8 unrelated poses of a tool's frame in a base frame.
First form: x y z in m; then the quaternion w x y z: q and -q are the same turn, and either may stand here.
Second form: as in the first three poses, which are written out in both.
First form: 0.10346, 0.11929, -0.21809, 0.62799, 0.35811, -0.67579, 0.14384
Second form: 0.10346, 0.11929, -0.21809, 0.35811, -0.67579, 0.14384, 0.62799
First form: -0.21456, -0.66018, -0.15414, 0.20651, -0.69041, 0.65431, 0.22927
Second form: -0.21456, -0.66018, -0.15414, -0.69041, 0.65431, 0.22927, 0.20651
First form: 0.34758, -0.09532, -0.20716, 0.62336, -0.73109, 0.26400, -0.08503
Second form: 0.34758, -0.09532, -0.20716, -0.73109, 0.26400, -0.08503, 0.62336
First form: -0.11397, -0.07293, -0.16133, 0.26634, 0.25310, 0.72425, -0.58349
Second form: -0.11397, -0.07293, -0.16133, 0.25310, 0.72425, -0.58349, 0.26634
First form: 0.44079, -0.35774, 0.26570, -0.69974, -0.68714, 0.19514, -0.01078
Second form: 0.44079, -0.35774, 0.26570, 0.68714, -0.19514, 0.01078, 0.69974
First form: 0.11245, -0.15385, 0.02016, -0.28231, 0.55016, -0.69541, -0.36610
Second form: 0.11245, -0.15385, 0.02016, -0.55016, 0.69541, 0.36610, 0.28231
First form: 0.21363, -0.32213, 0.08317, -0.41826, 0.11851, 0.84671, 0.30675
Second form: 0.21363, -0.32213, 0.08317, -0.11851, -0.84671, -0.30675, 0.41826
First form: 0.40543, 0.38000, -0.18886, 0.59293, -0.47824, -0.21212, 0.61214
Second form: 0.40543, 0.38000, -0.18886, -0.47824, -0.21212, 0.61214, 0.59293
